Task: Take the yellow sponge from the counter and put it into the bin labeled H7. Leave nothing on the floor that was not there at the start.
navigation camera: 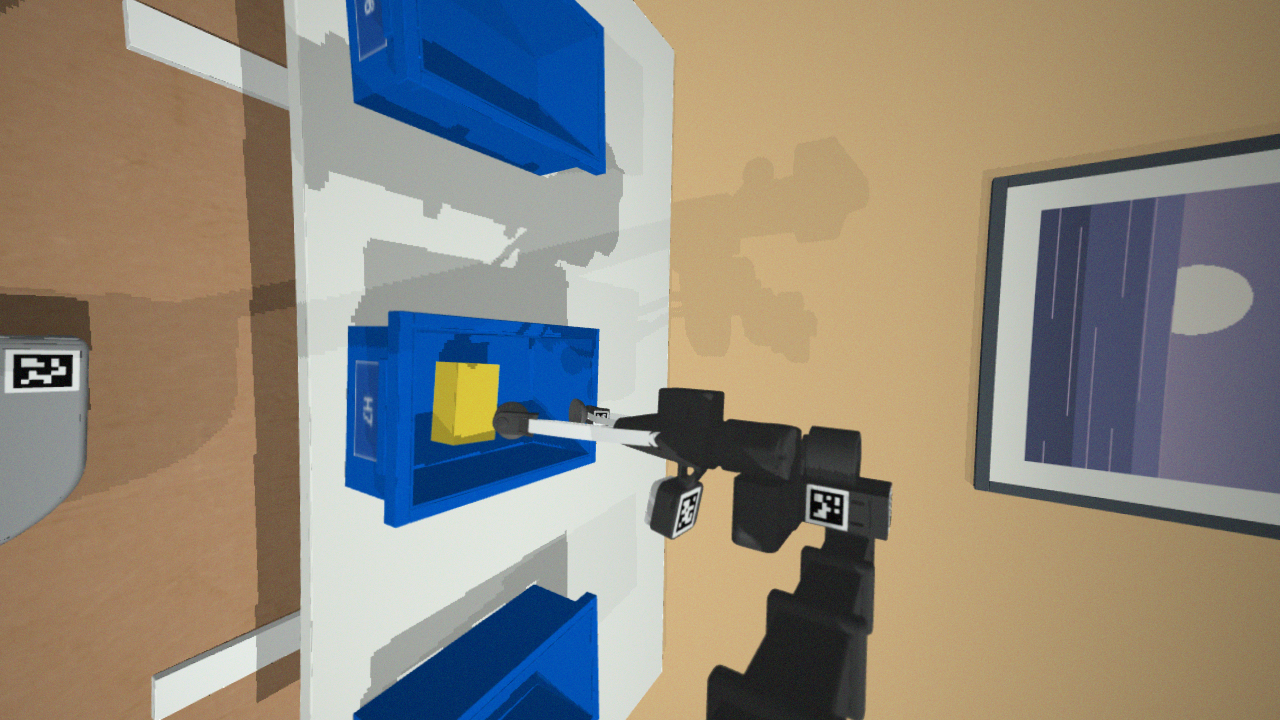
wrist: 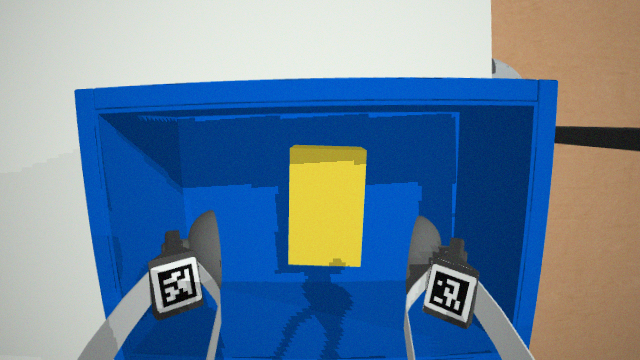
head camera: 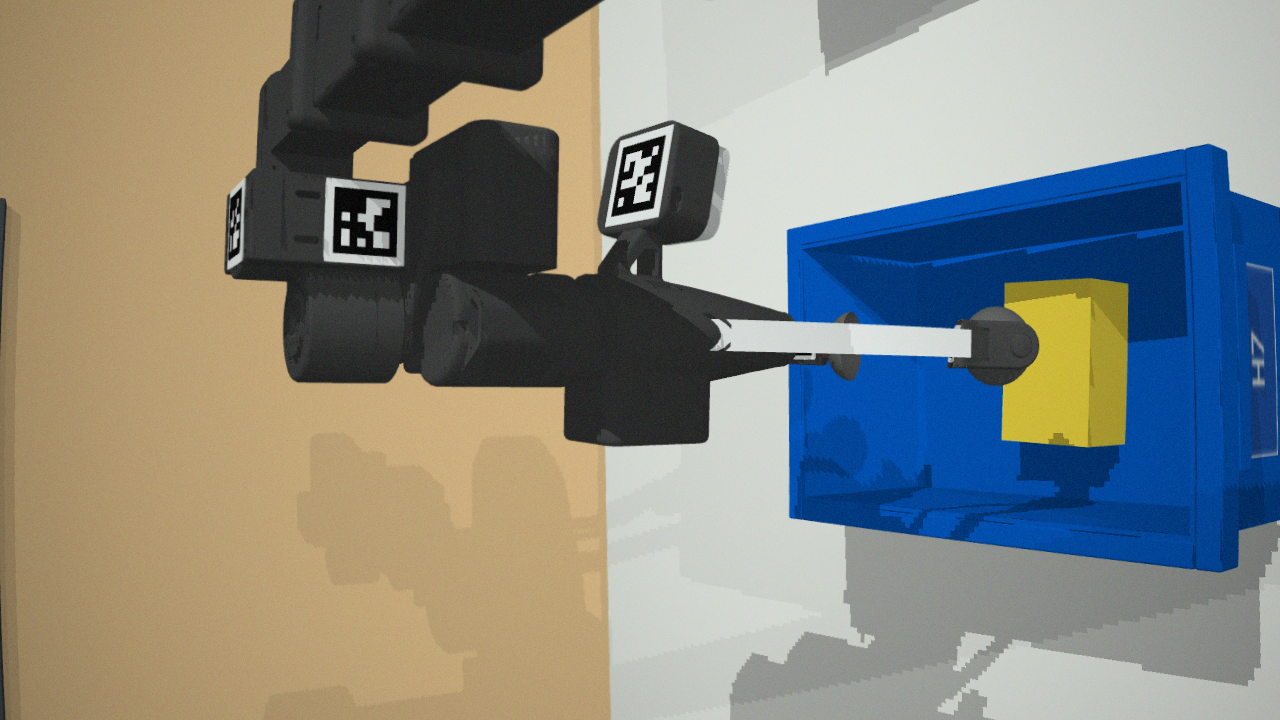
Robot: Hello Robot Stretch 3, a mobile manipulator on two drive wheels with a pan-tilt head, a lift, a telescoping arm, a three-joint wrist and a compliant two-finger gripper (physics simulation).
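Places are measured from the robot's base along level axes (x ahead, y left, z up), in centimetres.
Pixels of known places: gripper, fingertip midpoint: (navigation camera: 534, 415) (head camera: 939, 347).
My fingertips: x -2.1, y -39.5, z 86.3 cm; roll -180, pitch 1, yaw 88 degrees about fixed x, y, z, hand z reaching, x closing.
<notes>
Behind a point stands the place of what it marks.
The yellow sponge (head camera: 1047, 385) {z 76.8, x 0.0, y -38.7 cm} (navigation camera: 465, 402) {z 76.8, x -1.3, y -37.1 cm} (wrist: 326, 210) lies inside the blue bin (head camera: 1208, 358) {z 84.0, x -1.2, y -25.2 cm} (navigation camera: 404, 420) {z 84.0, x -1.4, y -25.2 cm} (wrist: 320, 92) on the counter. The bin's front label (head camera: 1260, 362) {z 76.0, x -1.2, y -25.9 cm} (navigation camera: 366, 410) {z 76.0, x -1.3, y -25.9 cm} reads H7. My gripper (head camera: 921, 344) {z 86.3, x -2.1, y -39.5 cm} (navigation camera: 547, 417) {z 86.3, x -2.1, y -39.5 cm} (wrist: 315, 240) {z 86.3, x -2.1, y -39.5 cm} is open and empty. In the wrist view its two fingertips stand wide apart, with blue bin floor showing between each of them and the sponge. The gripper hangs over the bin, higher than the sponge. In the head camera view one fingertip covers a small part of the sponge's side.
The bin stands on a white counter (head camera: 716, 501) {z 72.0, x 10.8, y -77.9 cm} (navigation camera: 465, 546) {z 72.0, x -22.0, y -41.5 cm} (wrist: 250, 40) against a tan wall (head camera: 134, 358) {z 121.3, x -2.6, y -104.1 cm} (navigation camera: 805, 89) {z 101.3, x 62.5, y -100.4 cm}. Two more blue bins (navigation camera: 501, 62) {z 72.3, x 45.9, y -45.0 cm} (navigation camera: 554, 653) {z 76.4, x -43.0, y -55.7 cm} stand on either side of it. A framed picture (navigation camera: 993, 331) {z 134.7, x 11.7, y -101.0 cm} hangs on the wall. Brown floor (navigation camera: 134, 223) {z 0.1, x 25.9, y -24.1 cm} (wrist: 595, 225) shows past the counter's edge.
</notes>
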